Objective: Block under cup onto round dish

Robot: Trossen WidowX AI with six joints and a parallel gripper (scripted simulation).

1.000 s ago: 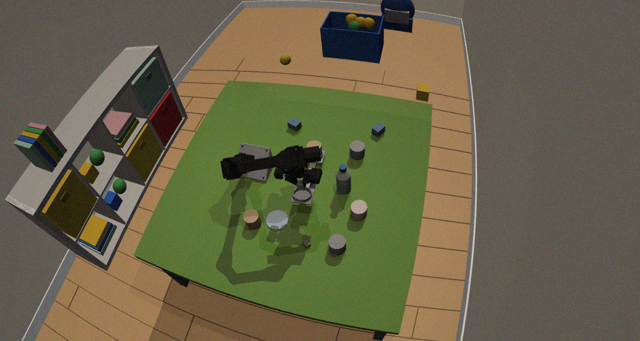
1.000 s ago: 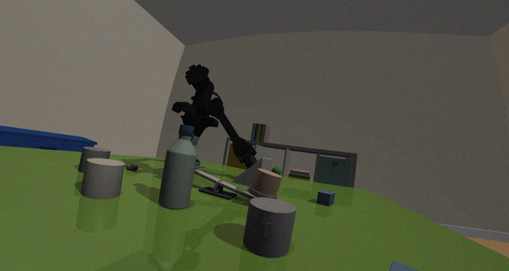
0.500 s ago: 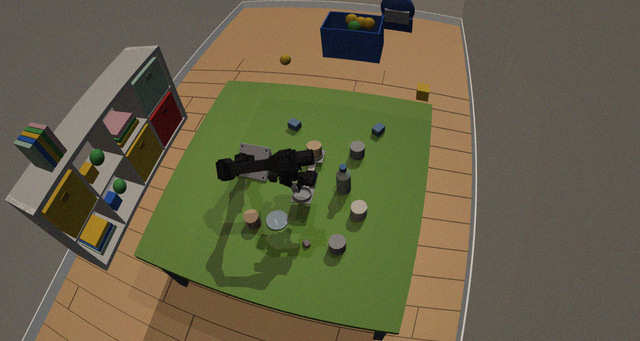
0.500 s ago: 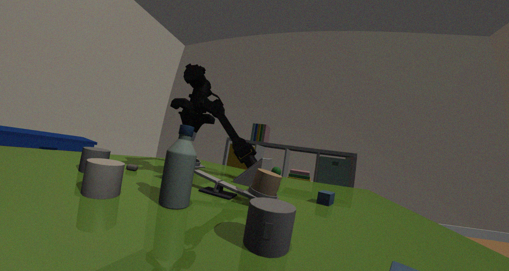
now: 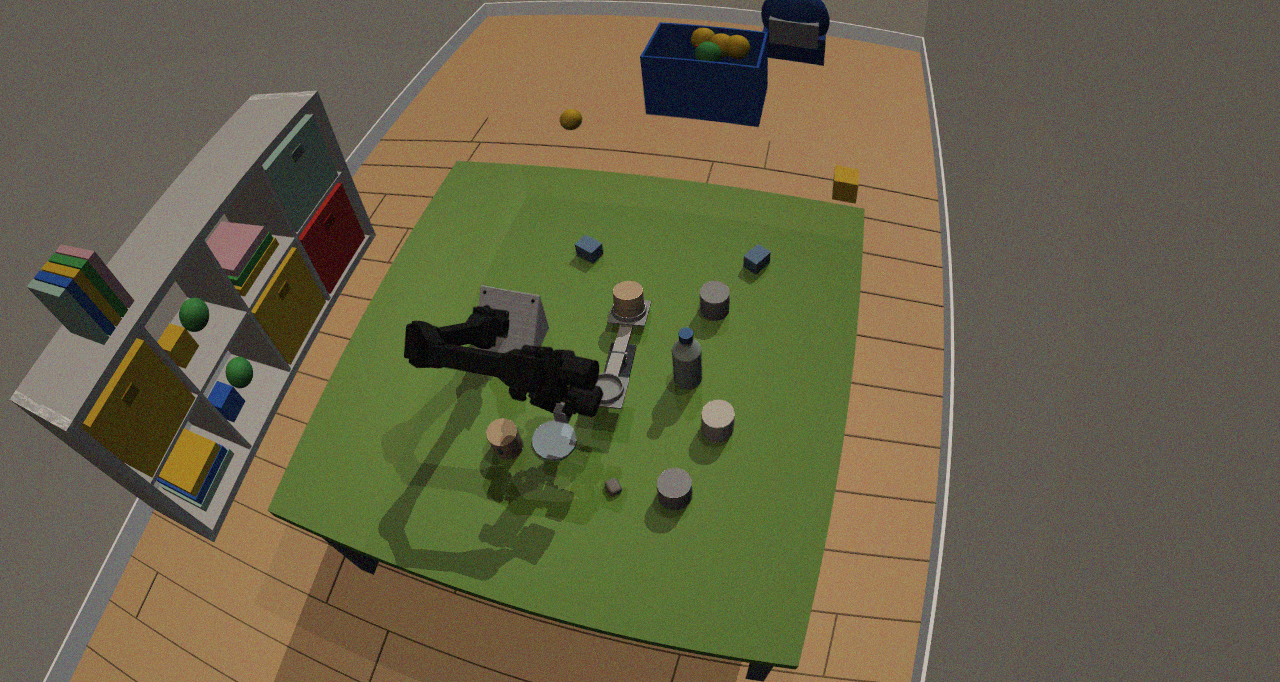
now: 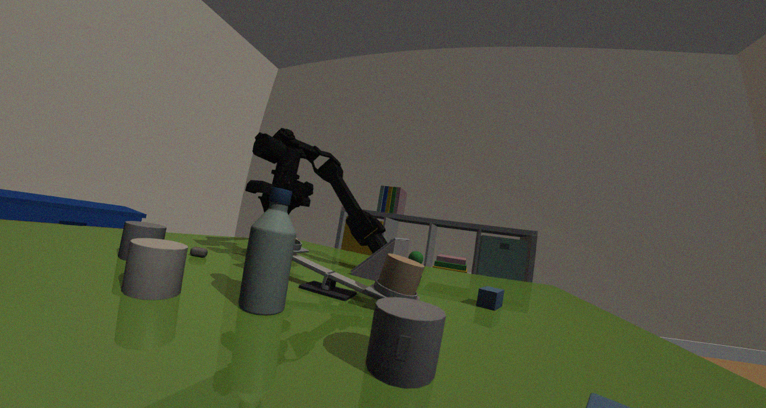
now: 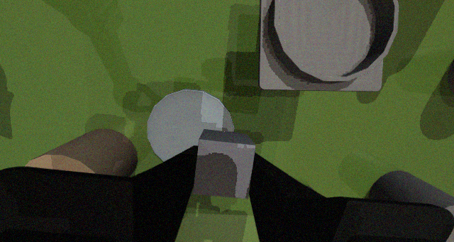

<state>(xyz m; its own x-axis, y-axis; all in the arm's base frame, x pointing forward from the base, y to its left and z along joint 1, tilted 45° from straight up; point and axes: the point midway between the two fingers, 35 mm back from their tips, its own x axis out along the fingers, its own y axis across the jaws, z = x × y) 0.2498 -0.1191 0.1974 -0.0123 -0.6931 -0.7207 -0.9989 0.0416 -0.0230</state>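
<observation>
My gripper tip is now 30 mm past the pale round dish, 20 mm to the left of it and 90 mm above it. The rest, counted from my gripper tip: small pebble 130 mm ahead, 110 mm to the right, 90 mm below; grey block right at my gripper tip; brown cup 130 mm behind, 80 mm to the right, 60 mm below.
</observation>
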